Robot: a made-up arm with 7 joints. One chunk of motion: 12 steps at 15 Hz.
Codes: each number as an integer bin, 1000 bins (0 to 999) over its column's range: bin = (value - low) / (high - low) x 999, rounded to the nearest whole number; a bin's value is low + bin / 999 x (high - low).
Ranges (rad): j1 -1.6..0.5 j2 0..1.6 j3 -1.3..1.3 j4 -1.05..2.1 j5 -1.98..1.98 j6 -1.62..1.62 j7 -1.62..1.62
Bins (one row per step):
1: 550 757 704 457 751 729 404
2: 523 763 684 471 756 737 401
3: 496 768 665 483 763 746 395
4: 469 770 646 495 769 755 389
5: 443 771 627 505 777 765 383
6: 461 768 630 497 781 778 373
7: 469 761 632 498 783 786 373
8: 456 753 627 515 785 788 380
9: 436 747 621 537 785 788 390
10: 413 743 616 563 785 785 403
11: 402 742 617 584 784 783 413
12: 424 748 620 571 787 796 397
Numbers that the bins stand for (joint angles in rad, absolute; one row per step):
1: -0.4438 1.2124 0.5322 0.3910 0.9969 0.7443 -0.3097
2: -0.5006 1.2220 0.4802 0.4351 1.0168 0.7703 -0.3195
3: -0.5574 1.2300 0.4307 0.4730 1.0445 0.7995 -0.3389
4: -0.6141 1.2332 0.3813 0.5108 1.0683 0.8286 -0.3584
5: -0.6688 1.2348 0.3318 0.5423 1.1000 0.8611 -0.3778
6: -0.6309 1.2300 0.3396 0.5171 1.1159 0.9032 -0.4103
7: -0.6141 1.2188 0.3448 0.5203 1.1238 0.9292 -0.4103
8: -0.6414 1.2060 0.3318 0.5739 1.1317 0.9357 -0.3876
9: -0.6835 1.1964 0.3162 0.6432 1.1317 0.9357 -0.3551
10: -0.7318 1.1900 0.3032 0.7252 1.1317 0.9259 -0.3130
11: -0.7550 1.1884 0.3058 0.7914 1.1277 0.9195 -0.2805
12: -0.7087 1.1980 0.3136 0.7505 1.1396 0.9616 -0.3324

